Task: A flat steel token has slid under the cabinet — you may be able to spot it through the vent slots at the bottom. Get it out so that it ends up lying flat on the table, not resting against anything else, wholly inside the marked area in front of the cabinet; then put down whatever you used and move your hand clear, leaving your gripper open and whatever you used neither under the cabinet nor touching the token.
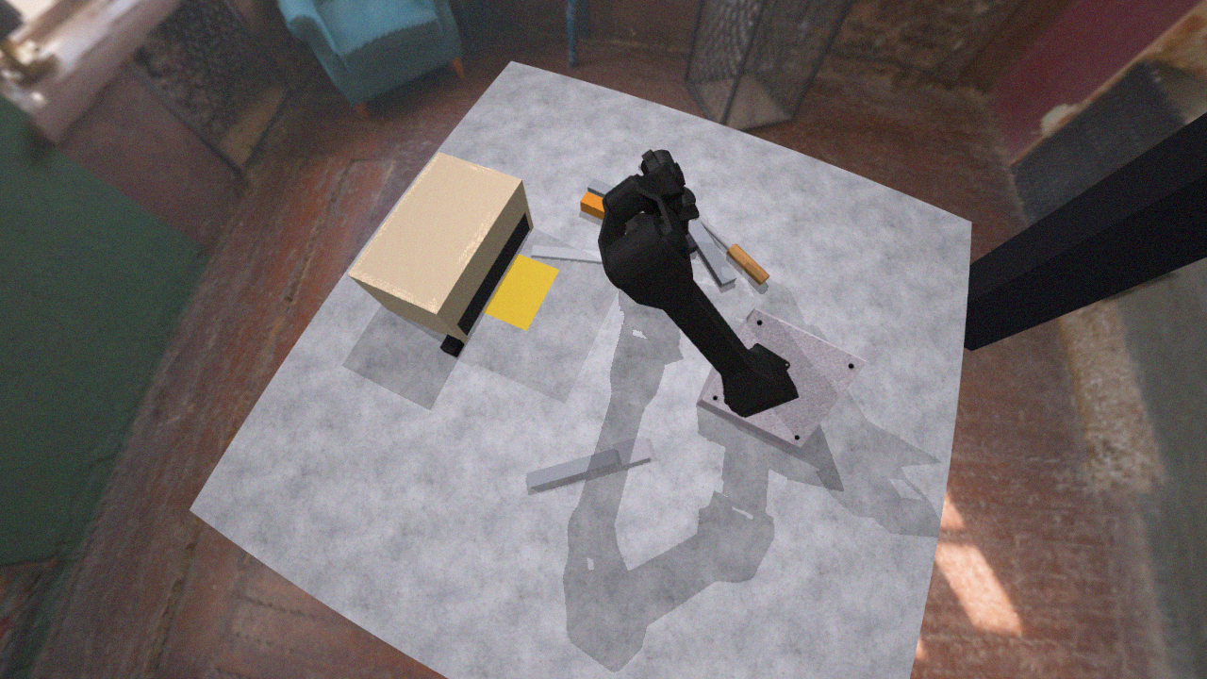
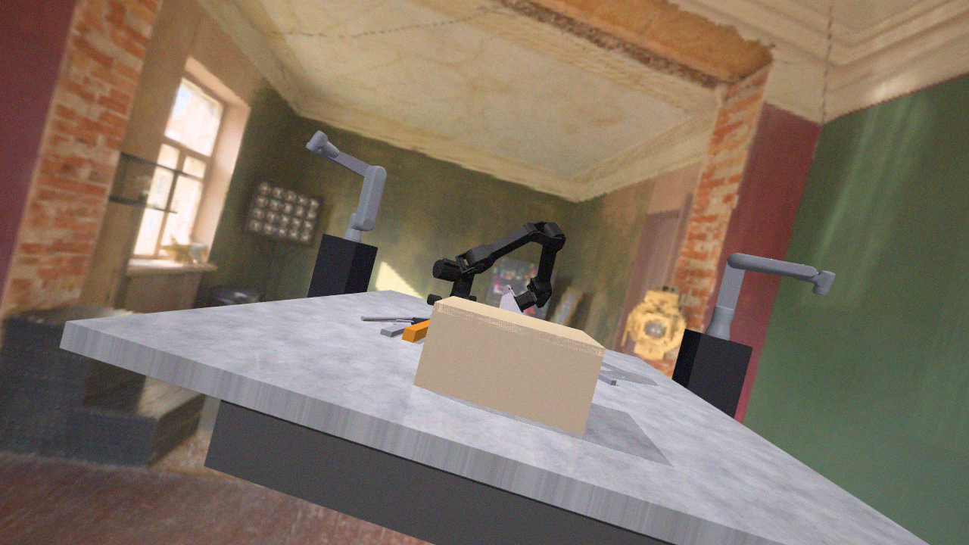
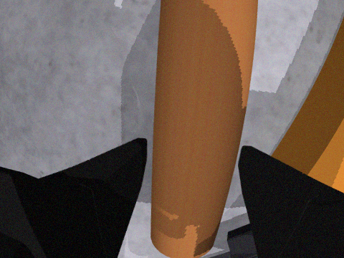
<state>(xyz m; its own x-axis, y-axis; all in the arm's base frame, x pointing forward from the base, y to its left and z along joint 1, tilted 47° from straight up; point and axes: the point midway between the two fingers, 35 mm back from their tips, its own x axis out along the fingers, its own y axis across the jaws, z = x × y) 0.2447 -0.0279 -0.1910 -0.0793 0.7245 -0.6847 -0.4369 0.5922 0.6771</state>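
Right now the orange bar is 110 mm ahead of my gripper tip, 50 mm to the right of it and 10 mm above it. From my gripper tip the other things lie so: flat grey token (340 mm ahead, 190 mm to the left); grey bar (80 mm behind, 70 mm to the right); black-handled tool (30 mm ahead, 110 mm to the right).
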